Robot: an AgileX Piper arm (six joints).
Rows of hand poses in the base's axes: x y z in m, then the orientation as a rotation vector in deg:
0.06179 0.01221 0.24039 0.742 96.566 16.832
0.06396 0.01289 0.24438 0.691 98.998 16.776
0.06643 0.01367 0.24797 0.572 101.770 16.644
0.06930 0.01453 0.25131 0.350 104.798 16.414
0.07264 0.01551 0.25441 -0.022 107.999 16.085
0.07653 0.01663 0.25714 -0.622 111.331 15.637
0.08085 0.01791 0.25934 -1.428 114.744 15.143
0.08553 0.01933 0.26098 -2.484 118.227 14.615
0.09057 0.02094 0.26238 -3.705 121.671 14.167
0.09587 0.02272 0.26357 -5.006 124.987 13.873
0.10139 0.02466 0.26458 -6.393 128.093 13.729
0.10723 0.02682 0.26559 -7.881 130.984 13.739
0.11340 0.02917 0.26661 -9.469 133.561 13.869
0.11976 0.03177 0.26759 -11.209 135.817 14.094
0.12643 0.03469 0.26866 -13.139 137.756 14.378
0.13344 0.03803 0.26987 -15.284 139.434 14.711
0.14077 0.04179 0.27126 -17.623 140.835 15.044
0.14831 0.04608 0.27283 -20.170 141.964 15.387
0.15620 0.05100 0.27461 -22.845 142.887 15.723
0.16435 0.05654 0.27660 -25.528 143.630 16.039
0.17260 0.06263 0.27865 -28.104 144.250 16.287
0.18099 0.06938 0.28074 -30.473 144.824 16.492
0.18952 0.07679 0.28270 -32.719 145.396 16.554
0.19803 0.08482 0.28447 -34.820 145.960 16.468
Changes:
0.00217 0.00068 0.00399 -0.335 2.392 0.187
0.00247 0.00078 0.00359 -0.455 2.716 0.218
0.00287 0.00086 0.00334 -0.595 2.952 0.257
0.00334 0.00098 0.00310 -0.747 3.102 0.323
0.00389 0.00112 0.00273 -0.940 3.204 0.432
0.00432 0.00128 0.00220 -1.057 3.267 0.559
0.00468 0.00142 0.00164 -1.177 3.321 0.721
0.00504 0.00161 0.00140 -1.162 3.288 0.864
0.00530 0.00178 0.00119 -1.048 3.182 0.966
0.00552 0.00194 0.00101 -0.932 2.995 1.062
0.00584 0.00216 0.00101 -0.818 2.805 1.166
0.00617 0.00235 0.00102 -0.717 2.517 1.252
0.00636 0.00260 0.00098 -0.647 2.221 1.366
0.00667 0.00292 0.00107 -0.611 1.930 1.497
0.00701 0.00334 0.00121 -0.594 1.699 1.645
0.00733 0.00376 0.00139 -0.599 1.453 1.766
0.00754 0.00429 0.00157 -0.597 1.222 1.903
0.00789 0.00492 0.00178 -0.596 1.057 1.980
0.00815 0.00554 0.00199 -0.578 0.915 1.971
0.00825 0.00609 0.00205 -0.575 0.811 1.870
0.00839 0.00675 0.00209 -0.547 0.773 1.703
0.00853 0.00741 0.00196 -0.617 0.755 1.574
0.00851 0.00803 0.00177 -0.682 0.721 1.432

